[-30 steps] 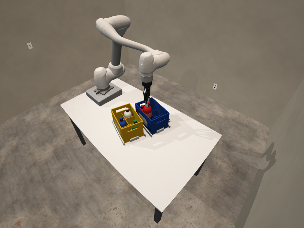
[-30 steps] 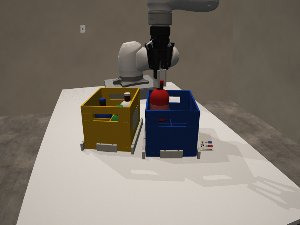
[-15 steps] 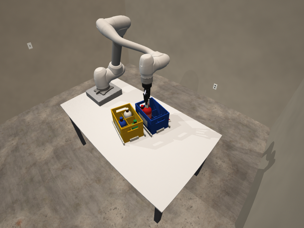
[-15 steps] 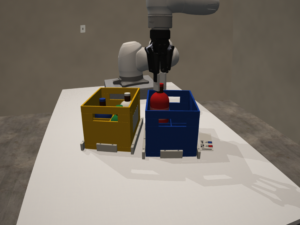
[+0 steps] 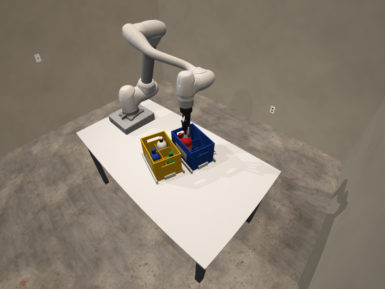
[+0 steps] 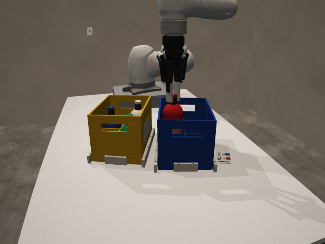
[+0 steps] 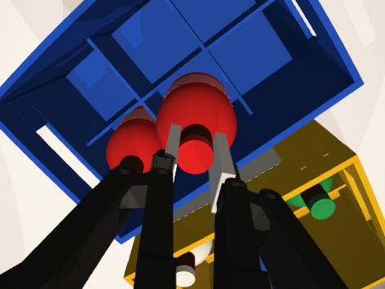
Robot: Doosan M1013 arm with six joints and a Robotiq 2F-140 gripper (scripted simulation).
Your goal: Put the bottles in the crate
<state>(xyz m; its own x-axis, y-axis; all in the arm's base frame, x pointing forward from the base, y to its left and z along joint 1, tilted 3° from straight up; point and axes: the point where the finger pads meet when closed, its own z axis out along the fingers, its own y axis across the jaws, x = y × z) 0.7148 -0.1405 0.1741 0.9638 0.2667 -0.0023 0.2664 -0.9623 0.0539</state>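
My hand is 20 mm short of the blue crate, 40 mm to the right of it and 150 mm above it. From my hand the other things lie so: white-label bottle: 170 mm behind, 70 mm to the right, 140 mm below; yellow crate: 120 mm behind, 150 mm to the right, 150 mm below; green bottle: 20 mm behind, 160 mm to the right, 140 mm below.
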